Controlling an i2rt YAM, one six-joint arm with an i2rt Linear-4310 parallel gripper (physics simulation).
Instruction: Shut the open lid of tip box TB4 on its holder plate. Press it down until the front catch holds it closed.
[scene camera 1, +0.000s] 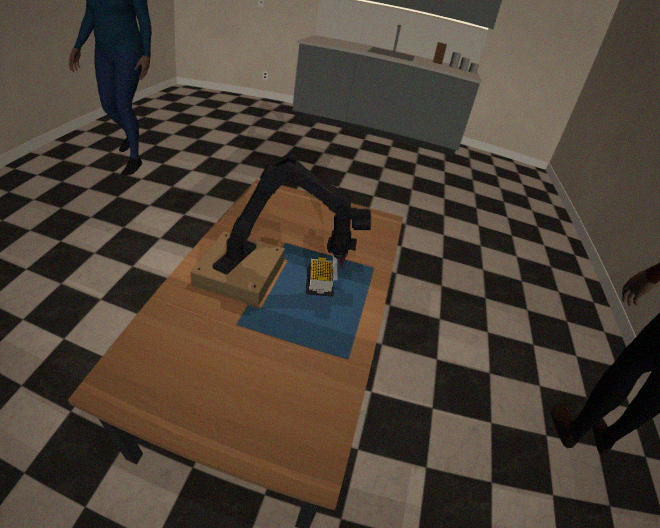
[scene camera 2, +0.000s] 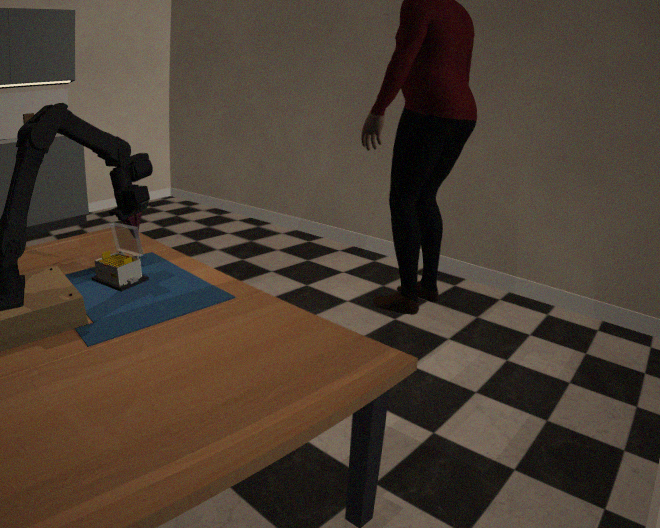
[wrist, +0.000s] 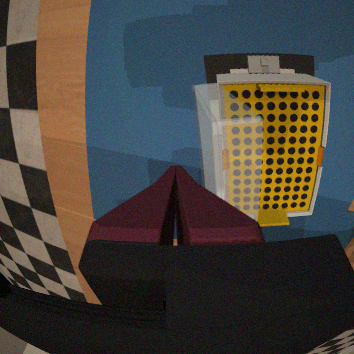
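Where they show: gripper, fingertip midpoint: (scene camera 1: 341, 265) (scene camera 2: 136, 238) (wrist: 175, 174); arm's base at its link origin: (scene camera 1: 235, 256) (scene camera 2: 11, 293).
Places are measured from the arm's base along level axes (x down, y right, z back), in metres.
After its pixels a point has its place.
Observation:
Tip box TB4 (scene camera 1: 320, 285) {x 0.036, y -0.082, z -0.333 m} (scene camera 2: 127, 271) {x 0.030, y -0.080, z -0.327 m} (wrist: 324, 125) {x 0.010, y -0.095, z -0.284 m} is pale, with a yellow perforated rack inside, and sits on its dark holder plate (scene camera 1: 328, 294) {x 0.064, y -0.084, z -0.370 m} (wrist: 212, 64) {x 0.062, y -0.095, z -0.379 m}. Its clear lid (scene camera 1: 335, 269) {x -0.051, y -0.101, z -0.372 m} (scene camera 2: 126, 238) {x -0.039, y -0.166, z -0.349 m} (wrist: 204, 135) {x -0.057, y -0.117, z -0.372 m} is open. The lid stands up steeply from the side nearest the gripper and leans over part of the rack in the wrist view. My gripper (scene camera 1: 342, 262) {x -0.038, y -0.153, z -0.377 m} (scene camera 2: 137, 234) {x -0.038, y -0.153, z -0.377 m} (wrist: 175, 174) {x -0.038, y -0.153, z -0.377 m} is shut and empty, tips down, close outside the raised lid. Whether it touches the lid is unclear. No label is readable.
A blue mat (scene camera 1: 308, 330) {x 0.070, y 0.109, z -0.387 m} (scene camera 2: 181, 300) {x 0.070, y 0.098, z -0.429 m} (wrist: 130, 110) {x 0.070, y -0.168, z -0.440 m} lies under the plate on the wooden table (scene camera 1: 220, 379) {x 0.073, y 0.431, z -0.251 m} (scene camera 2: 220, 385) {x 0.073, y 0.481, z -0.372 m}. The arm's base stands on a wooden block (scene camera 1: 228, 286) {x 0.015, y 0.133, z -0.067 m} (scene camera 2: 44, 324) {x 0.041, y 0.131, z -0.077 m}. The table edge runs beyond the gripper. People stand on the floor off the table.

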